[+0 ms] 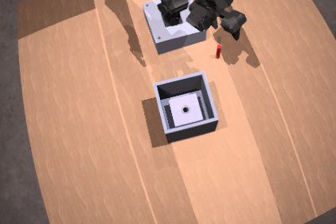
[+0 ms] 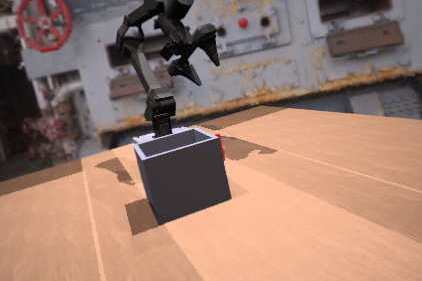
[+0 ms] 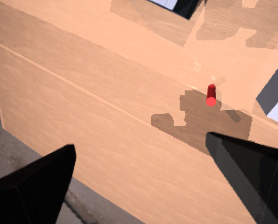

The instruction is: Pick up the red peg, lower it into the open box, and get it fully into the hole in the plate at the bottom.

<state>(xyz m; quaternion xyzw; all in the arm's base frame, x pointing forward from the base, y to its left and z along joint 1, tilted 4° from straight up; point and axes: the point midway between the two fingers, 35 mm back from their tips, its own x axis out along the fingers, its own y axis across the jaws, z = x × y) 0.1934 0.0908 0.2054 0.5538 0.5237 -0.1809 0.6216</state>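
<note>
The red peg is 210 mm below my gripper tip, 50 mm behind it and 10 mm to the left of it.
</note>
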